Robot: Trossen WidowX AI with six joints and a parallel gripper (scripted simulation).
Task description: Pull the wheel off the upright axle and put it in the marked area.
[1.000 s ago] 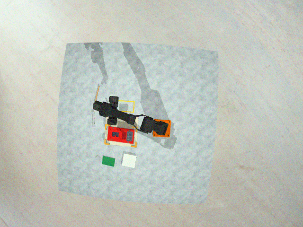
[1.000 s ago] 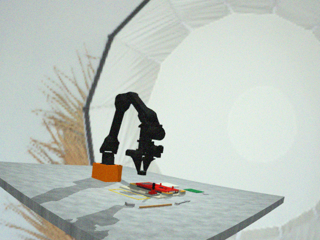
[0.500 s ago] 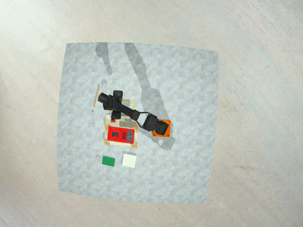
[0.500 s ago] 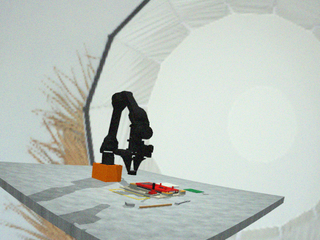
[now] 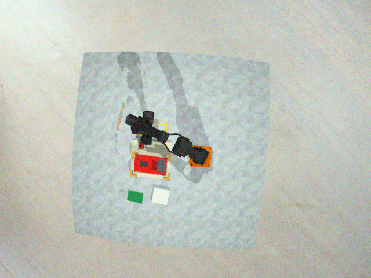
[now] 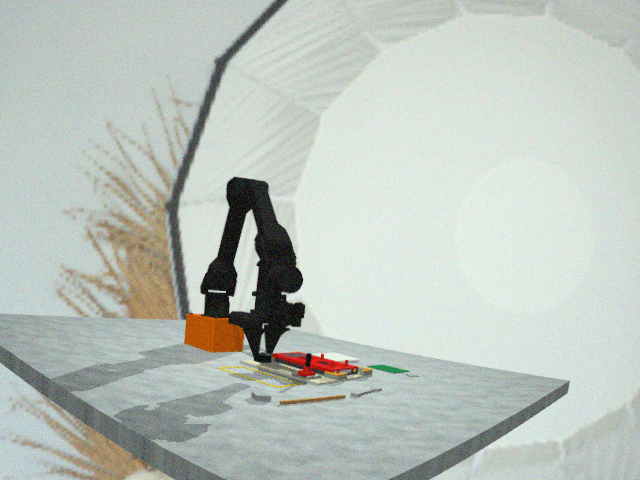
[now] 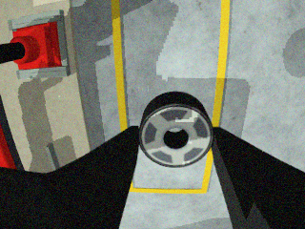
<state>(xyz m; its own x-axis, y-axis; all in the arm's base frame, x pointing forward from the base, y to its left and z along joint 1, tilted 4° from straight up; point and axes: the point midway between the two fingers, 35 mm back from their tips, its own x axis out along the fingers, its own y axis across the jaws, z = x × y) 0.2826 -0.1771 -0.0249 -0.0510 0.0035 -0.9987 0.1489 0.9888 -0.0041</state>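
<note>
My gripper tip is 10 cm to the right of the black upright axle, 6 cm short of it and 1 cm above it. From my gripper tip the other things lie so: wheel: right at my gripper tip; white tile: 43 cm to the left, 5 cm below, 3 cm behind; thin wooden stick: 19 cm ahead, 9 cm to the right, 5 cm below.
</note>
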